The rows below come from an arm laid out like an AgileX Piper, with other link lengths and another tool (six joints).
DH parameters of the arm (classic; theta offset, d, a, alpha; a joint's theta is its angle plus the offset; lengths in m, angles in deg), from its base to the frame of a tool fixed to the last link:
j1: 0 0.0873 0 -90
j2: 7.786 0 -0.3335 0
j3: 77.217 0 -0.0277 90
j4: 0 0.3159 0 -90
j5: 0 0 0 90
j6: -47 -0.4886 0.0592 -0.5
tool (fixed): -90 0.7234 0 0
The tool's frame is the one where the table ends.
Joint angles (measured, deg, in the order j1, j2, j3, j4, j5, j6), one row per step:
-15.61, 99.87, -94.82, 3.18, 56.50, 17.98
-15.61, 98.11, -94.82, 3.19, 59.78, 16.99
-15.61, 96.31, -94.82, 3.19, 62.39, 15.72
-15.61, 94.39, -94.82, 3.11, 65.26, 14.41
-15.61, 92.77, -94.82, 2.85, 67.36, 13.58
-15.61, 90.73, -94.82, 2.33, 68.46, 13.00
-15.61, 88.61, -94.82, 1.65, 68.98, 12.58
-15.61, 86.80, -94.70, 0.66, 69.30, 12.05
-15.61, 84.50, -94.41, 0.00, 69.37, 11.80
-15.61, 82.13, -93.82, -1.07, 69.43, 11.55
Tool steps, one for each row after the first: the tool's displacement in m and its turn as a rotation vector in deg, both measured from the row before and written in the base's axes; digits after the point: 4 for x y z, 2 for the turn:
-0.0160, 0.0038, 0.0107, -0.11, 1.56, 1.01
-0.0139, 0.0028, 0.0117, -0.45, 0.90, 1.23
-0.0157, 0.0029, 0.0121, -0.49, 1.05, 1.28
-0.0126, 0.0017, 0.0103, -0.54, 0.61, 0.80
-0.0106, 0.0002, 0.0144, -1.04, -0.71, 0.48
-0.0093, -0.0007, 0.0154, -1.29, -1.31, 0.26
-0.0086, -0.0024, 0.0125, -1.58, -0.99, 0.24
-0.0098, -0.0003, 0.0148, -1.28, -1.66, 0.05
-0.0116, -0.0016, 0.0130, -1.60, -1.34, -0.09

